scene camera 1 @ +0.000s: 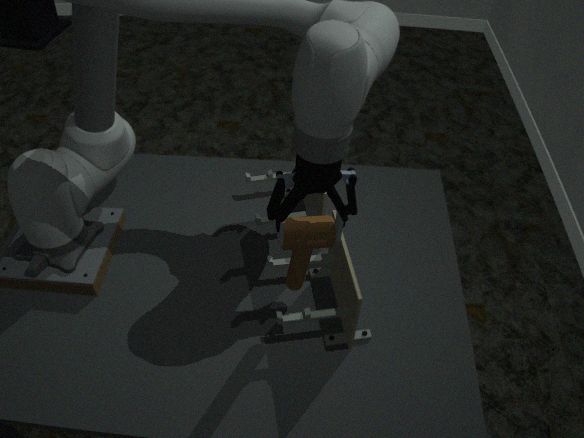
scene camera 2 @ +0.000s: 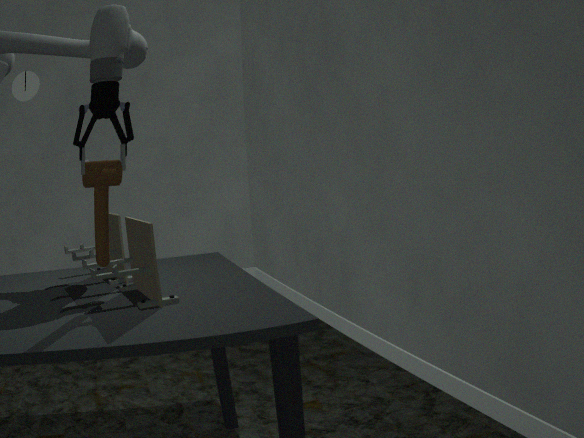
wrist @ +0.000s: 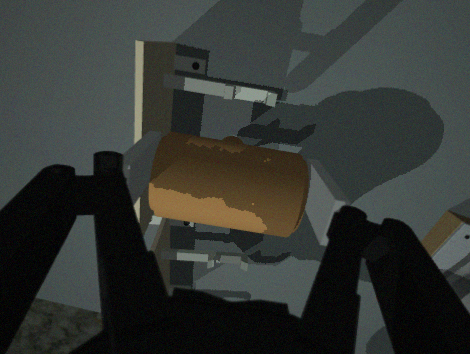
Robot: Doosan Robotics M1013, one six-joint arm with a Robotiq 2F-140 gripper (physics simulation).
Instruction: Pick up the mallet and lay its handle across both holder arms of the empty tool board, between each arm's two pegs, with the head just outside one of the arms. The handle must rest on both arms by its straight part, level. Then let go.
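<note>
The orange-brown mallet (scene camera 1: 301,255) (scene camera 2: 102,215) (wrist: 225,172) hangs in the air, head up and handle down, nearly upright. My gripper (scene camera 1: 311,228) (scene camera 2: 103,165) (wrist: 232,163) is shut on the two end faces of its head. The head hides most of the handle in the wrist view. The nearer tool board (scene camera 1: 347,285) (scene camera 2: 145,260) (wrist: 157,90) has two pale arms with pegs and carries no tool. The farther tool board (scene camera 1: 315,204) (scene camera 2: 116,235) also shows no tool; my gripper and the mallet partly hide it. In scene camera 2 the handle's lower end overlaps the arms; the gap is unclear.
Both boards stand in a row on the grey table (scene camera 1: 405,320) (scene camera 2: 225,295). The robot's base plate (scene camera 1: 107,245) (wrist: 445,237) is on the table's left side in scene camera 1. Dark shadows of the arm fall across the table beside the boards.
</note>
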